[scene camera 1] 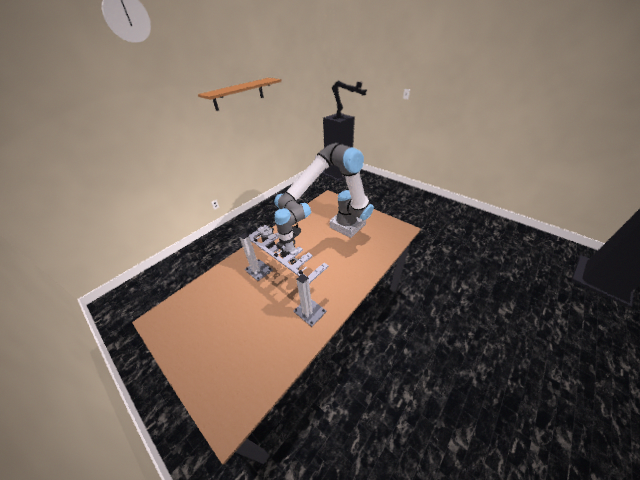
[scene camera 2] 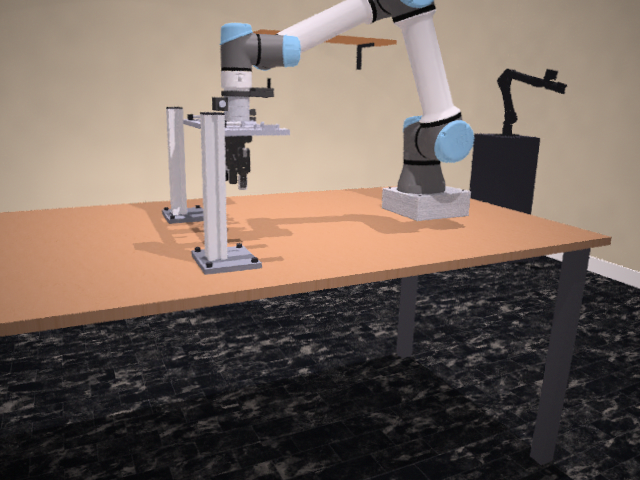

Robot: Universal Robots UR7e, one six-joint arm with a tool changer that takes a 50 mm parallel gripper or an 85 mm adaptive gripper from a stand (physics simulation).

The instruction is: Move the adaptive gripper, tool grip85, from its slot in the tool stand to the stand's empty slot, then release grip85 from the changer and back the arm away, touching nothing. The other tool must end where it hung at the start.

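Frame: origin at the arm's base, x ahead, y right, z down, level; centimetres.
Seen in the pictures: arm's base, origin of its link: (scene camera 1: 346,219) (scene camera 2: 421,190).
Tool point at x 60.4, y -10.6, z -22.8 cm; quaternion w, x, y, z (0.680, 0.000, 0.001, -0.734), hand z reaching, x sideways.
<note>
Offsets run from my tool point to a thing's top centre. "*": to the spot under its first point. Level surfaces: height alone.
The tool stand (scene camera 1: 306,295) (scene camera 2: 213,186) has two upright posts and a raised crossbar with slot arms. The arm's wrist and changer (scene camera 1: 286,242) (scene camera 2: 237,109) are upright and low over a middle slot, and seem to meet the tool there. Black gripper parts @[* dx +0.8, dy -4.8, dz +15.4 cm] (scene camera 2: 238,180) hang below the rack in scene camera 2; the tools overlap there, so I cannot tell which parts belong to which tool or whether the fingers are open. Another tool @[dx +1.0, dy +17.9, dz +0.0 cm] (scene camera 1: 265,233) hangs at the far end of the stand in scene camera 1. An empty slot shows toward the near post.
The stand's posts rise from base plates on the orange table @[dz +30.0 cm] (scene camera 1: 206,351) (scene camera 2: 330,258). The robot base (scene camera 1: 347,225) (scene camera 2: 426,203) stands behind the stand in scene camera 1 and to its right in scene camera 2. A dark pedestal (scene camera 1: 339,129) (scene camera 2: 504,173) carries a small black arm.
</note>
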